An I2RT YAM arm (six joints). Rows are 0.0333 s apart.
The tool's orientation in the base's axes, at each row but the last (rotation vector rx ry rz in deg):
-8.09, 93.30, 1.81
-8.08, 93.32, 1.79
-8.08, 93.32, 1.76
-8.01, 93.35, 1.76
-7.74, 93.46, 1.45
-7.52, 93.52, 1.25
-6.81, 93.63, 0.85
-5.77, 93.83, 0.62
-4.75, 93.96, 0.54
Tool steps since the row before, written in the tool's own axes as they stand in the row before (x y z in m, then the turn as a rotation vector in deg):
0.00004, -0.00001, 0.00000, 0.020, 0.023, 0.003
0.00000, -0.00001, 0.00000, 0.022, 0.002, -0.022
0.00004, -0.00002, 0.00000, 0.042, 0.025, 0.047
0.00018, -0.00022, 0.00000, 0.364, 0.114, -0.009
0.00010, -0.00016, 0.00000, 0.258, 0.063, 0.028
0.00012, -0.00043, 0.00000, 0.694, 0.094, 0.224
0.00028, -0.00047, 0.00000, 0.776, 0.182, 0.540
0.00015, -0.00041, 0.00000, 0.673, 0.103, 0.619
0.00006, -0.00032, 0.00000, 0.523, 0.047, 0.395
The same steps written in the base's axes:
0.00000, -0.00001, -0.00004, -0.001, 0.022, -0.022
0.00000, -0.00001, 0.00000, -0.023, -0.002, -0.021
0.00000, -0.00002, -0.00004, 0.042, 0.027, -0.046
0.00001, -0.00023, -0.00016, -0.042, 0.086, -0.369
0.00001, -0.00017, -0.00009, 0.006, 0.047, -0.263
0.00004, -0.00044, -0.00009, 0.172, 0.065, -0.712
0.00002, -0.00049, -0.00025, 0.473, 0.172, -0.821
0.00002, -0.00042, -0.00013, 0.564, 0.105, -0.719
0.00002, -0.00032, -0.00005, 0.355, 0.044, -0.551

